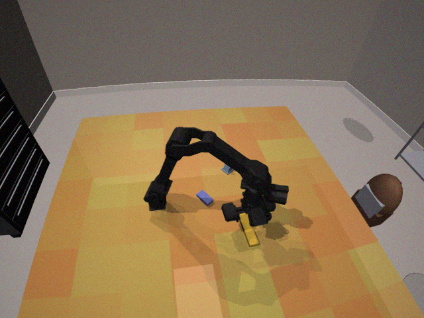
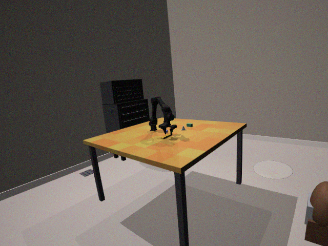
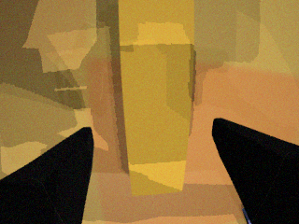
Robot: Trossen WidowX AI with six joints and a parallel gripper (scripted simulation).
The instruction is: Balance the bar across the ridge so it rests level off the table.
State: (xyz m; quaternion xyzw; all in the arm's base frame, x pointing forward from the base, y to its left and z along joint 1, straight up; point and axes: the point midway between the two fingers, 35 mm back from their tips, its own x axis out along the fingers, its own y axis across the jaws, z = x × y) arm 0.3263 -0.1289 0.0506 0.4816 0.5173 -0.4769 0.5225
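Now: the long yellow bar 30 mm to the right of my gripper tip and 10 mm below it. From my gripper tip the other things lie so: green block (430 mm to the left, 30 mm behind); then blue block (130 mm to the left, 130 mm behind, 10 mm below).
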